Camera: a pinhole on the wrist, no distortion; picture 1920 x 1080 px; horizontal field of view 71.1 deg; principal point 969.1 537.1 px. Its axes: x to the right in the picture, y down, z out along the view. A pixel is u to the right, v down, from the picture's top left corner.
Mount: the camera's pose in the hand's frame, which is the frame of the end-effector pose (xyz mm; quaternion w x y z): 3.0 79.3 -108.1 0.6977 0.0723 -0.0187 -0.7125
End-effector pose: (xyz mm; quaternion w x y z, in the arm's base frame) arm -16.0 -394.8 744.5 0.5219 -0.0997 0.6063 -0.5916
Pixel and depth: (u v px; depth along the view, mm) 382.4 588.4 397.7
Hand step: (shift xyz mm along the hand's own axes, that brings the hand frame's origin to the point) -30.5 222.5 300.5
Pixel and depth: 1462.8 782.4 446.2
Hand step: 23.5 -119.4 330.9
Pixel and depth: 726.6 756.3 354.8
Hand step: 15.6 115.3 255.1
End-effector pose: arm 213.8 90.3 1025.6 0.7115 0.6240 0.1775 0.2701
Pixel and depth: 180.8 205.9 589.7
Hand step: -211.8 384.2 483.1
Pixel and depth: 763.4 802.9 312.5
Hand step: 24.7 102.2 212.5
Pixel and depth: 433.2 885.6 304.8
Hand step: 44.0 175.8 212.7
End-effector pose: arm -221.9 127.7 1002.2 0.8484 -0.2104 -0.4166 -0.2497
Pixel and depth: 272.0 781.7 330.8
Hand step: 22.8 224.3 239.9
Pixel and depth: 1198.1 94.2 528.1
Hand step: -239.3 -45.2 385.0
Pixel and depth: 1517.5 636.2 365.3
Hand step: -19.8 -97.2 245.1
